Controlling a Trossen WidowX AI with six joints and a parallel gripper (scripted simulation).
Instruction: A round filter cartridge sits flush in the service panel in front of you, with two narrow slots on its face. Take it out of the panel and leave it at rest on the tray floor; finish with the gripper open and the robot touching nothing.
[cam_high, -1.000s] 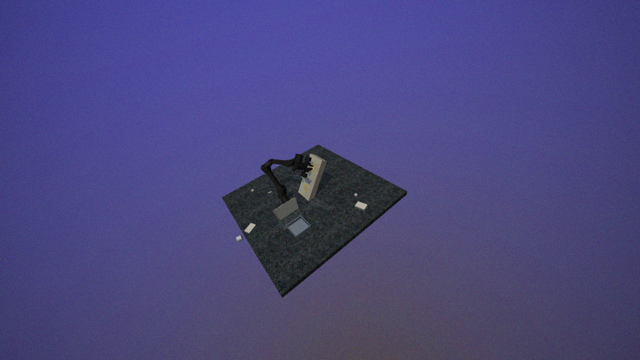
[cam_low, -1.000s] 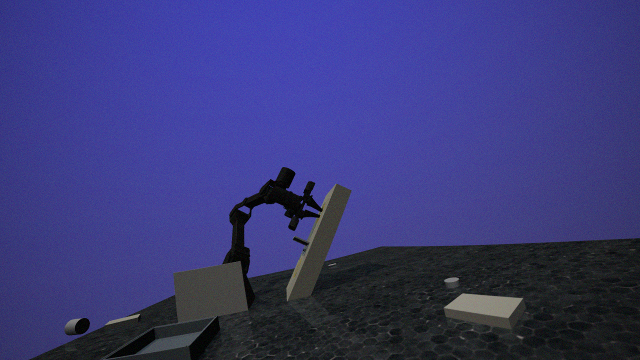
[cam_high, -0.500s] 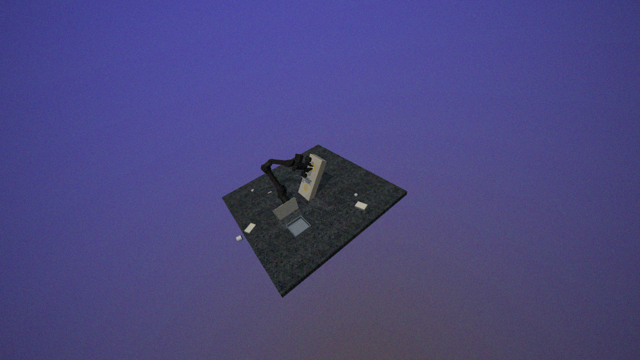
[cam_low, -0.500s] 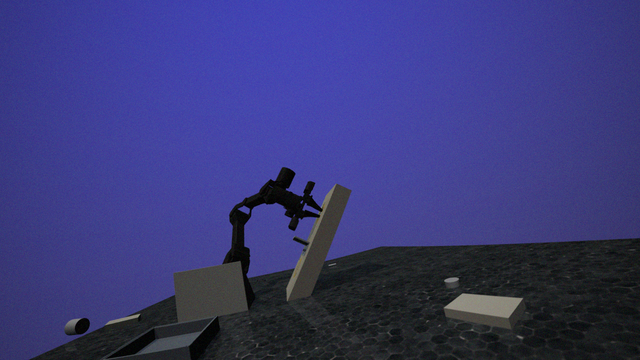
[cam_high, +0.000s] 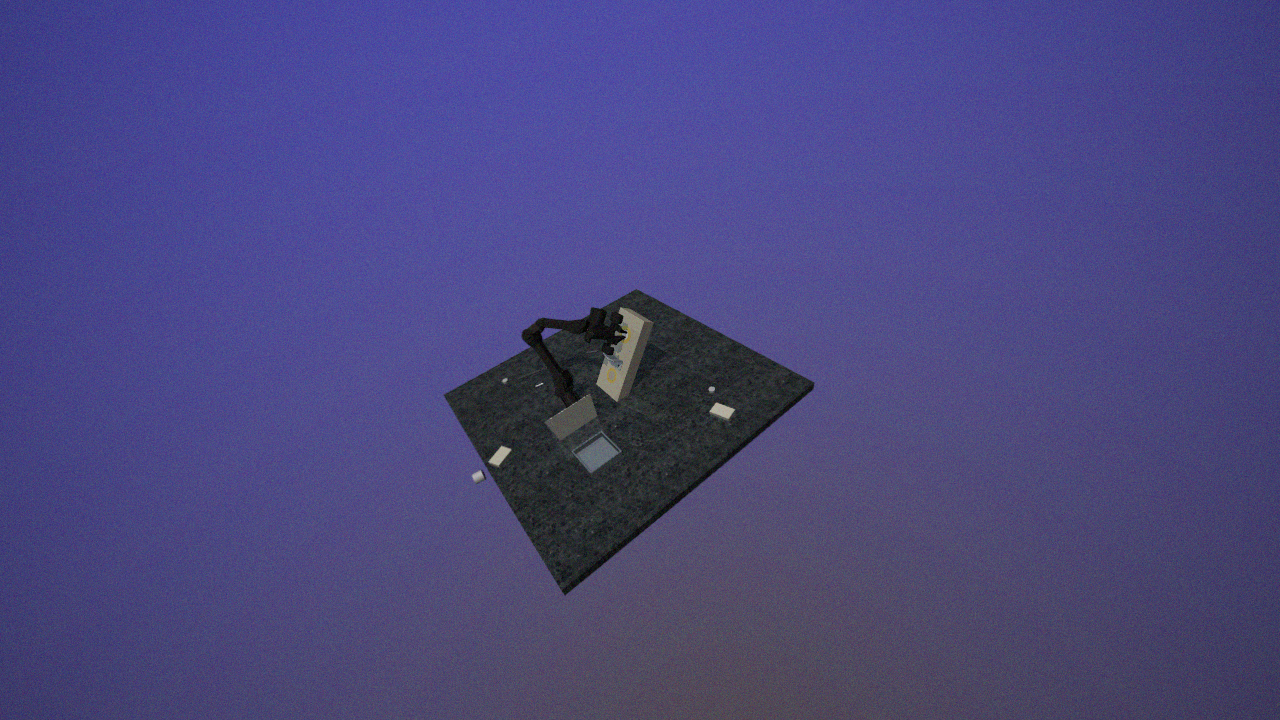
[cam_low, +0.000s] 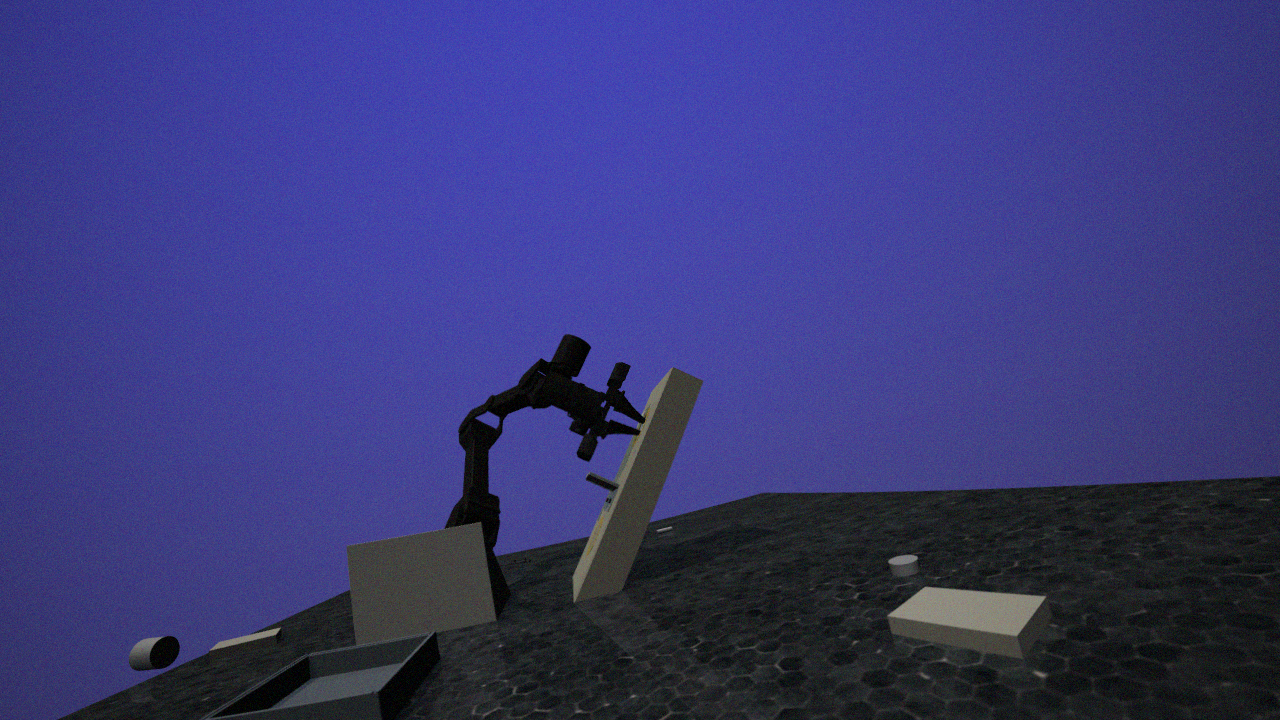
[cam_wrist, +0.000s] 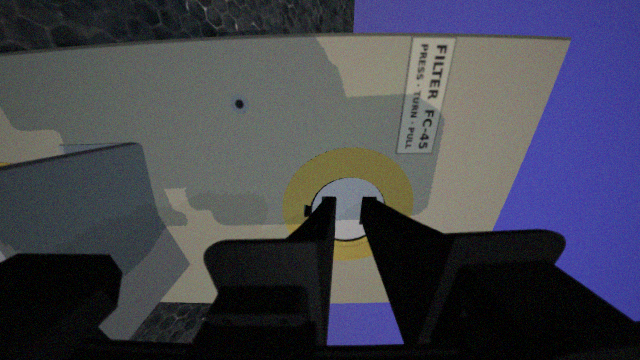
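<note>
My gripper tip is 1 cm short of the round filter cartridge and 1 cm above it. Also, from my gripper tip: tray: 42 cm behind, 27 cm to the right, 23 cm below; then beige service panel: 4 cm behind, 8 cm below; then grey flap: 10 cm behind, 9 cm below.
</note>
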